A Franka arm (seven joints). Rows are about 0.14 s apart.
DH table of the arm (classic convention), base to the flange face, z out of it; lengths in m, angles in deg. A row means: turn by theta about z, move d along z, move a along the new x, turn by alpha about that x. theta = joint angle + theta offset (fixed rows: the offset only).
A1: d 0.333, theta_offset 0, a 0, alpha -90
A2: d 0, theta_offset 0, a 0, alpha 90
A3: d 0.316, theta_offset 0, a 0.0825, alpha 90
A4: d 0, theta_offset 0, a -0.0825, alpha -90
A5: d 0.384, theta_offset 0, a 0, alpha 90
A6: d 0, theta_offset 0, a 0.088, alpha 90
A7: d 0.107, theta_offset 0, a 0, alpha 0
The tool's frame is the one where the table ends.
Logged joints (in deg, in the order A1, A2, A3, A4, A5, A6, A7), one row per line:
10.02 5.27 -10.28 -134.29 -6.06 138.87 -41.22
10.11 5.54 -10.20 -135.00 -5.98 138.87 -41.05
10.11 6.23 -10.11 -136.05 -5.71 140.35 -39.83
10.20 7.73 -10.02 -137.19 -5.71 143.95 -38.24
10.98 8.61 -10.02 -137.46 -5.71 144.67 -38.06
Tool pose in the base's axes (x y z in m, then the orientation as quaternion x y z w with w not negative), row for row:
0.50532 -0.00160 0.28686 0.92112 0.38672 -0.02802 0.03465
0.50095 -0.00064 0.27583 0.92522 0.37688 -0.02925 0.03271
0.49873 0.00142 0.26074 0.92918 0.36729 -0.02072 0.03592
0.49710 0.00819 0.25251 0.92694 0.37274 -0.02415 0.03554
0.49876 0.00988 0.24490 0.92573 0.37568 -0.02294 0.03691
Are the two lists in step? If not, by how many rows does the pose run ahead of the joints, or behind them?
The pose runs 1 row ahead of the joints: the pose in row i belongs to the joints in row i + 1.
